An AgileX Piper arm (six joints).
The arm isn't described. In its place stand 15 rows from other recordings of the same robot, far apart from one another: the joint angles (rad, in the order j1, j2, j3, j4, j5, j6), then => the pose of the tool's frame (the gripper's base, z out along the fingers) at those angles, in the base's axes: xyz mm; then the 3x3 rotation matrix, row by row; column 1 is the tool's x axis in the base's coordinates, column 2 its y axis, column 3 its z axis.
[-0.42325, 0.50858, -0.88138, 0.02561, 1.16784, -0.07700] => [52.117 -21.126 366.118], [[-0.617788 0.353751 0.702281], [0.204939 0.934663 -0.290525], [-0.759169 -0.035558 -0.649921]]
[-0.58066, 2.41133, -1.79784, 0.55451, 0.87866, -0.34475] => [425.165 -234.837 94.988], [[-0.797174 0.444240 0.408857], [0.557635 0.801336 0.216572], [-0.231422 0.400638 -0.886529]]
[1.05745, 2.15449, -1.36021, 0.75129, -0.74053, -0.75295] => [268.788 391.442 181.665], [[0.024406 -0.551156 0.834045], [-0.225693 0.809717 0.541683], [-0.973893 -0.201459 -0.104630]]
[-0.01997, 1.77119, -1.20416, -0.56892, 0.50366, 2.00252] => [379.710 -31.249 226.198], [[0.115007 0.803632 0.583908], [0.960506 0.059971 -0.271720], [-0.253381 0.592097 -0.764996]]
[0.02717, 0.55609, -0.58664, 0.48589, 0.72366, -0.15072] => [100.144 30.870 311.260], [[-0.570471 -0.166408 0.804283], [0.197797 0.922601 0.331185], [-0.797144 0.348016 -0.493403]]
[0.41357, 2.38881, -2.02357, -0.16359, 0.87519, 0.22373] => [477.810 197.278 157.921], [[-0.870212 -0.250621 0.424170], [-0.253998 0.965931 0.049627], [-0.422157 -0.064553 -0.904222]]
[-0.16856, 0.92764, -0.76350, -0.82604, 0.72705, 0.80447] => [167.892 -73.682 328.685], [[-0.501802 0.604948 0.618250], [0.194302 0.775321 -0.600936], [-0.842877 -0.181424 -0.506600]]
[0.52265, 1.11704, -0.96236, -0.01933, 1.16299, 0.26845] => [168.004 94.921 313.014], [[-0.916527 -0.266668 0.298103], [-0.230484 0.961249 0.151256], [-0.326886 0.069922 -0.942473]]
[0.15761, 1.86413, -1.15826, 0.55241, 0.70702, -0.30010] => [353.461 87.582 173.543], [[-0.962561 -0.123113 0.241493], [-0.021870 0.923276 0.383514], [-0.270180 0.363874 -0.891402]]
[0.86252, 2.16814, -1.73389, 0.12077, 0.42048, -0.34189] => [321.618 382.366 207.235], [[-0.259024 -0.864153 0.431446], [-0.654754 0.485489 0.579308], [-0.710073 -0.132436 -0.691561]]
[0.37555, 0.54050, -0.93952, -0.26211, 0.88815, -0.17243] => [73.471 9.301 404.569], [[-0.267237 -0.291791 0.918391], [-0.456598 0.877616 0.145973], [-0.848589 -0.380326 -0.367762]]
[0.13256, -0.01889, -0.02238, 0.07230, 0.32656, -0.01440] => [51.262 8.963 192.372], [[-0.202373 -0.143930 0.968674], [0.027544 0.987913 0.152543], [-0.978921 0.057552 -0.195962]]
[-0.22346, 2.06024, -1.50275, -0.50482, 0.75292, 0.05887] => [417.373 -125.712 181.425], [[-0.954316 0.036461 0.296566], [-0.091605 0.909031 -0.406535], [-0.284411 -0.415130 -0.864163]]
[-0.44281, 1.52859, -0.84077, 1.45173, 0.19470, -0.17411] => [295.208 -120.646 231.022], [[0.113799 0.586505 0.801911], [0.985106 0.038115 -0.167672], [-0.128905 0.809048 -0.573433]]
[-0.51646, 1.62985, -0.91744, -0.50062, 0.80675, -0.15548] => [235.485 -169.992 190.115], [[-0.999385 0.034595 -0.005694], [0.034027 0.917919 -0.395305], [-0.008449 -0.395256 -0.918532]]
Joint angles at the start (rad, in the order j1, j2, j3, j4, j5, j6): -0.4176, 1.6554, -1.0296, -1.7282, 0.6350, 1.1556
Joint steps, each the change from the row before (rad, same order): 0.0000, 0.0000, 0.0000, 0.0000, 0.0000, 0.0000; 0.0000, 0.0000, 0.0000, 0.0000, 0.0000, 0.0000; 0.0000, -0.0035, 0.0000, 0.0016, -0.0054, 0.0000; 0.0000, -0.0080, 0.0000, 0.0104, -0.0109, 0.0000; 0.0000, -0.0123, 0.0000, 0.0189, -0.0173, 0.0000; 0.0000, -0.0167, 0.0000, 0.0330, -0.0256, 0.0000; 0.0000, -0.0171, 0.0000, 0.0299, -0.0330, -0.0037; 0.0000, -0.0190, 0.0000, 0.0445, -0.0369, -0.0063; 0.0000, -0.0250, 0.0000, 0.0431, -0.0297, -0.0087
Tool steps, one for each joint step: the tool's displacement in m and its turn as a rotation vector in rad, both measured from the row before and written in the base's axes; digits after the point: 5 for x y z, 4 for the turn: 0.00000, 0.00000, 0.00000, 0.0000, 0.0000, 0.0000; 0.00000, 0.00000, 0.00000, 0.0000, 0.0000, 0.0000; -0.00013, 0.00047, 0.00097, 0.0027, -0.0041, 0.0038; -0.00059, 0.00104, 0.00197, 0.0106, -0.0117, 0.0040; -0.00095, 0.00167, 0.00291, 0.0187, -0.0192, 0.0055; -0.00131, 0.00249, 0.00362, 0.0320, -0.0294, 0.0062; -0.00077, 0.00299, 0.00379, 0.0306, -0.0273, 0.0163; -0.00104, 0.00355, 0.00394, 0.0412, -0.0340, 0.0150; -0.00234, 0.00365, 0.00641, 0.0325, -0.0373, 0.0114
